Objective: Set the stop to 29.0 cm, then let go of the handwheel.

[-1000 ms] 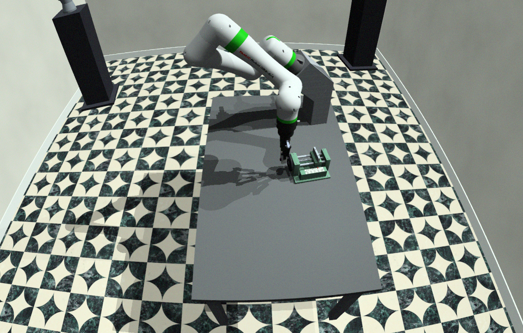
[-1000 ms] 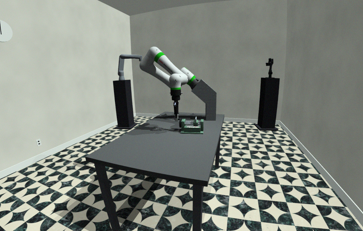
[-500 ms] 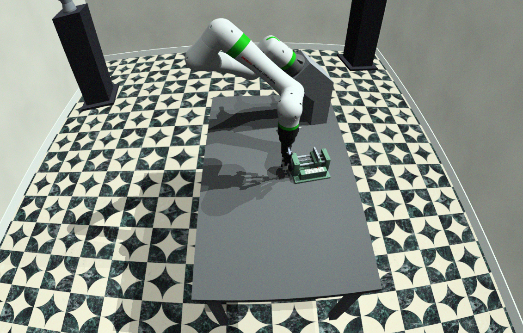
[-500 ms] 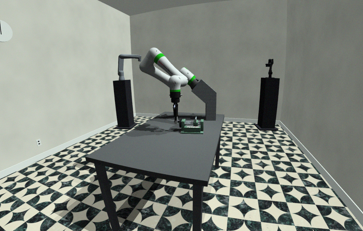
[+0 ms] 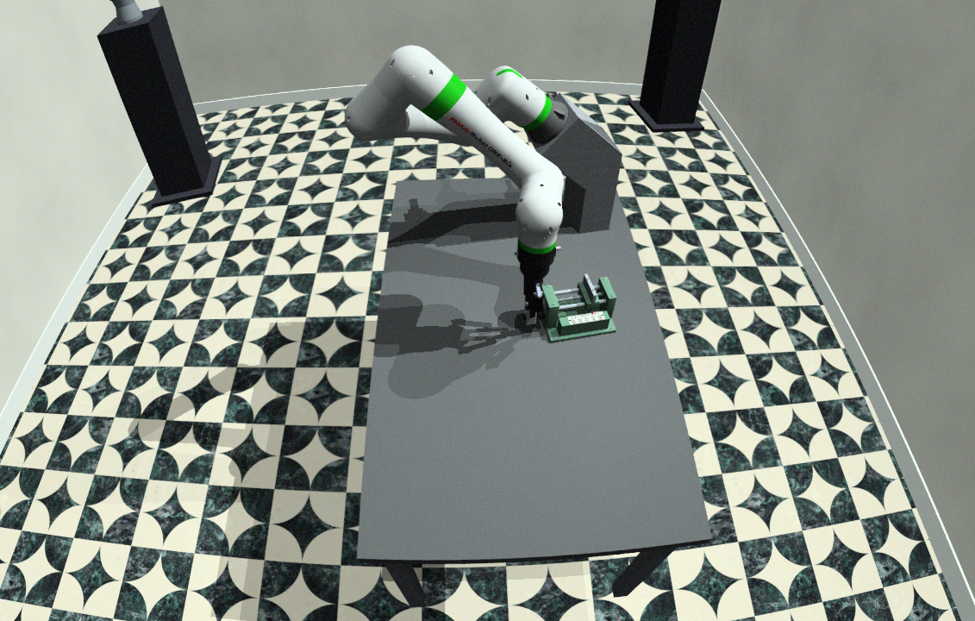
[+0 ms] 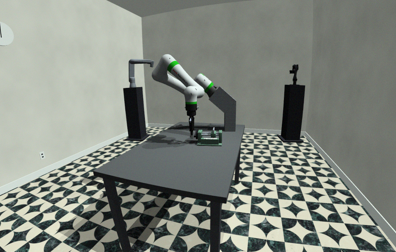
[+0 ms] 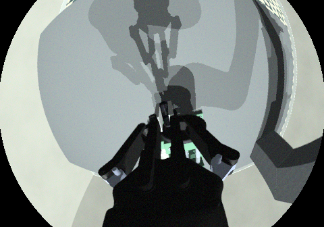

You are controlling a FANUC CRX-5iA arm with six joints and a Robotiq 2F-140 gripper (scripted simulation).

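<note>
Now: hand 1 cm past the black handwheel, 2 cm to the right of it and 1 cm above it. Round my hand: green stop fixture: 1 cm behind, 18 cm to the left, 1 cm above.
</note>
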